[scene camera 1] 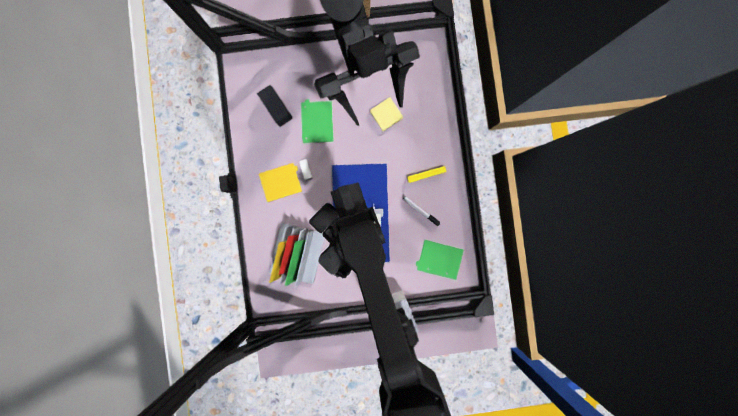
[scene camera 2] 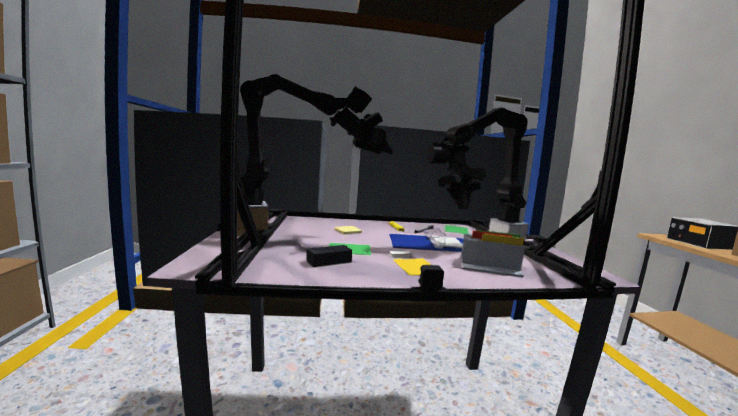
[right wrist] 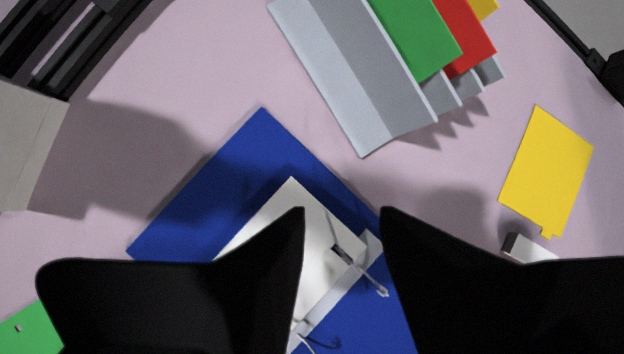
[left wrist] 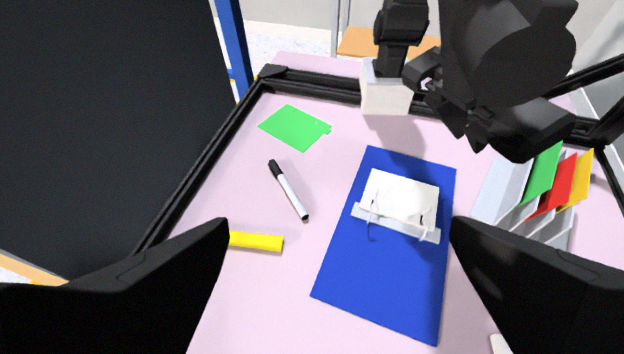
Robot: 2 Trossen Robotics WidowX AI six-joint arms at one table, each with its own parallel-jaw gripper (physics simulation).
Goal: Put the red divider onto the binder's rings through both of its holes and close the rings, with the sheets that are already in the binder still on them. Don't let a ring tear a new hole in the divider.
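Where they show: left gripper, fingertip midpoint: [scene camera 1: 379,116] [scene camera 2: 386,153] [left wrist: 339,227]; right gripper, fingertip midpoint: [scene camera 2: 463,209] [right wrist: 342,217] [left wrist: 468,144]; left arm's base, link origin: [scene camera 2: 251,203]; right arm's base, link origin: [scene camera 2: 509,221] [left wrist: 388,69].
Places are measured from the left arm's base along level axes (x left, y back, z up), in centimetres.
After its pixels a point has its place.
The red divider [scene camera 1: 287,254] @(y -58.5, x -49.7, z -1.9 cm) [left wrist: 559,187] @(y -57.5, x -48.8, z -1.9 cm) [right wrist: 470,42] @(y -55.4, x -47.2, z -1.2 cm) stands in a grey rack [scene camera 1: 311,258] @(y -63.1, x -46.4, z -9.3 cm) [scene camera 2: 490,254] @(y -56.8, x -51.7, z -5.8 cm) [right wrist: 320,65] @(y -64.1, x -45.8, z -9.3 cm), between a green and a yellow one. The blue binder [scene camera 1: 361,175] @(y -47.5, x -20.6, z -9.6 cm) [scene camera 2: 408,241] @(y -49.0, x -23.1, z -9.6 cm) [left wrist: 375,285] @(y -48.5, x -21.2, z -9.6 cm) [right wrist: 262,132] @(y -67.2, x -38.6, z -9.6 cm) lies open, white sheets [left wrist: 400,195] @(y -62.5, x -28.4, z -8.8 cm) [right wrist: 325,285] @(y -58.2, x -27.6, z -8.6 cm) on its two thin rings; their closure is unclear. My right gripper [scene camera 2: 461,205] @(y -61.8, x -34.4, z 3.7 cm) [left wrist: 468,144] @(y -61.8, x -34.4, z 3.7 cm) [right wrist: 342,217] @(y -61.8, x -34.4, z 3.7 cm) is empty, partly open, above the binder; its arm hides its fingertips in scene camera 1. My left gripper [scene camera 1: 379,114] @(y -43.0, x -13.4, z 19.8 cm) [scene camera 2: 388,150] @(y -43.0, x -13.4, z 19.8 cm) [left wrist: 339,227] @(y -43.0, x -13.4, z 19.8 cm) is wide open and empty, high above the table.
Green dividers [scene camera 1: 317,121] @(y -26.0, x -24.9, z -9.8 cm) [scene camera 1: 440,259] @(y -82.2, x -11.1, z -9.7 cm) and a yellow one [scene camera 1: 280,182] @(y -37.6, x -44.0, z -9.7 cm) lie flat. A white block [scene camera 1: 305,169] @(y -37.9, x -35.1, z -8.7 cm), black block [scene camera 1: 274,105] @(y -16.9, x -34.1, z -6.5 cm), yellow pad [scene camera 1: 386,113] @(y -34.1, x -4.7, z -8.9 cm), yellow bar [scene camera 1: 426,174] @(y -56.8, x -2.8, z -8.6 cm) and marker [scene camera 1: 421,209] @(y -65.6, x -9.2, z -8.7 cm) lie around the binder. A black frame [scene camera 1: 239,248] @(y -50.1, x -64.7, z -10.4 cm) borders the table.
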